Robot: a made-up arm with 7 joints.
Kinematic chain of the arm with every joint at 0, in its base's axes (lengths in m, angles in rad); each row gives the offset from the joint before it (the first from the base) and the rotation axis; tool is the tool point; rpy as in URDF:
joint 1: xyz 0 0 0 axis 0.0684 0.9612 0.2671
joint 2: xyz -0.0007 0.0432 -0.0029 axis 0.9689 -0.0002 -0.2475
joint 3: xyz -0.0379 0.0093 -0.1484 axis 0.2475 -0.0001 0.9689
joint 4: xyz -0.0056 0 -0.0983 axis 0.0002 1 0
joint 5: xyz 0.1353 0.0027 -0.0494 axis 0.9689 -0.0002 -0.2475
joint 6: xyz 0.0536 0 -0.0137 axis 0.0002 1 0
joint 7: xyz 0.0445 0 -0.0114 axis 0.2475 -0.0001 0.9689
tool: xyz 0 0 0 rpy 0 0.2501 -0.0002
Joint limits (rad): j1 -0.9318..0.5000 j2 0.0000..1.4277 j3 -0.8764..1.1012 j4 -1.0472..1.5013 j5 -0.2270..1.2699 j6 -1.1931..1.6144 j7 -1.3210..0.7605
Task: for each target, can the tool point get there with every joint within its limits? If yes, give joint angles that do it. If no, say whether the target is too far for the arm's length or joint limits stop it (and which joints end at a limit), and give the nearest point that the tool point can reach.
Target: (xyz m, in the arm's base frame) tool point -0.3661 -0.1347 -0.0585
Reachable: no: joint limits stop it (at a limit: joint 1, joint 2, joint 3, joint 4, joint 6) | nearest point -0.3314 0.0266 -0.3123 | short by 0.303 m
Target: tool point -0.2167 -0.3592 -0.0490
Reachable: no: joint limits stop it (at a limit: joint 1, joint 2, joint 3, joint 5, joint 6) | nearest point -0.0193 -0.1317 -0.2172 | short by 0.345 m
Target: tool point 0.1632 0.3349 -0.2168
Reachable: yes | joints 0.1888 1.2218 -0.1302 0.1462 0.0669 0.1206 -0.3245
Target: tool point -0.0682 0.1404 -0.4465
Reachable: yes | joints 0.2672 0.3780 -0.5701 0.6807 0.8848 0.5713 -1.1062
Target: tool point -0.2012 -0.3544 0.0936
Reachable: no: joint limits stop it (at a limit: joint 1, joint 2, joint 3, joint 5) | nearest point 0.0807 -0.1088 -0.0091 | short by 0.388 m
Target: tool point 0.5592 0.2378 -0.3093
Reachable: no: too far | nearest point 0.4050 0.1942 -0.2466 | short by 0.172 m
